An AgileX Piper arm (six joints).
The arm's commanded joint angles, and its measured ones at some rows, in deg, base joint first. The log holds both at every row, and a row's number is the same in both.
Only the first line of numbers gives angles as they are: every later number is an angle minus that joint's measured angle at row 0.
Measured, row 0:
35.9 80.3 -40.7 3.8 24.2 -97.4
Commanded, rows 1 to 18:
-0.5 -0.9 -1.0 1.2 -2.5 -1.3
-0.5 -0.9 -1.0 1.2 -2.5 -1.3
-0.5 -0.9 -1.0 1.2 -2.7 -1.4
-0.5 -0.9 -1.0 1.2 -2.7 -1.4
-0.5 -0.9 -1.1 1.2 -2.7 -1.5
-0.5 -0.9 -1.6 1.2 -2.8 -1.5
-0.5 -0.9 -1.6 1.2 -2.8 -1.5
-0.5 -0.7 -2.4 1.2 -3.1 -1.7
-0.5 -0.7 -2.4 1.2 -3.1 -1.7
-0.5 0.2 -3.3 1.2 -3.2 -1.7
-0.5 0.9 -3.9 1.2 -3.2 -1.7
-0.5 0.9 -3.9 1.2 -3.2 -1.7
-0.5 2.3 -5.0 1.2 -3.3 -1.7
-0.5 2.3 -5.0 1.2 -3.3 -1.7
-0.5 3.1 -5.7 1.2 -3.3 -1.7
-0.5 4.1 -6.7 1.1 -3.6 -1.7
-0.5 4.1 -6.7 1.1 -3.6 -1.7
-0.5 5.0 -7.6 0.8 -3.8 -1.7
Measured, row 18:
-0.3 4.5 -5.6 0.8 -0.5 -1.2
